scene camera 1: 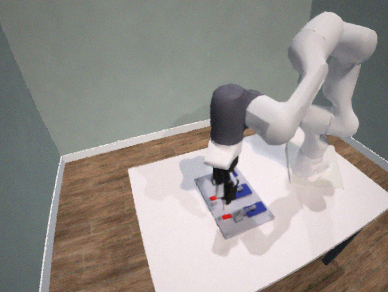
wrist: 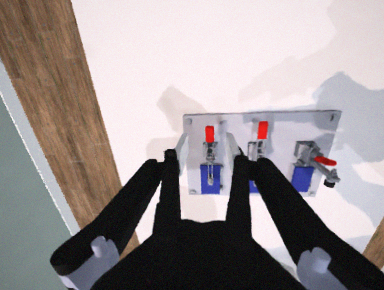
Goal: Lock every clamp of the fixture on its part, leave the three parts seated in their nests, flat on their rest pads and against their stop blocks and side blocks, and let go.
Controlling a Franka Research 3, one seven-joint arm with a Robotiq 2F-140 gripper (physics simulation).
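Observation:
The grey fixture plate [scene camera 1: 230,231] [wrist: 292,122] carries three clamps and three blue parts. In the wrist view, the left clamp [wrist: 210,151] has its red handle pointing away from its part and its arm down over the left blue part [wrist: 204,181] [scene camera 1: 256,208]. The middle clamp [wrist: 257,150] has its red handle likewise; a finger hides its arm and much of the middle blue part [wrist: 253,188] [scene camera 1: 244,190]. The right clamp [wrist: 305,151] is open, its arm raised past the right blue part [wrist: 302,179]. My gripper [scene camera 1: 223,200] [wrist: 206,142] is partly open and empty, above the plate. Seating contacts are too small to tell.
The white table [scene camera 1: 185,250] [wrist: 150,50] lies under the plate, with wooden floor [scene camera 1: 95,225] [wrist: 65,100] beyond its edge. The arm's base [scene camera 1: 310,165] stands at the table's back right. Shadows fall around the plate.

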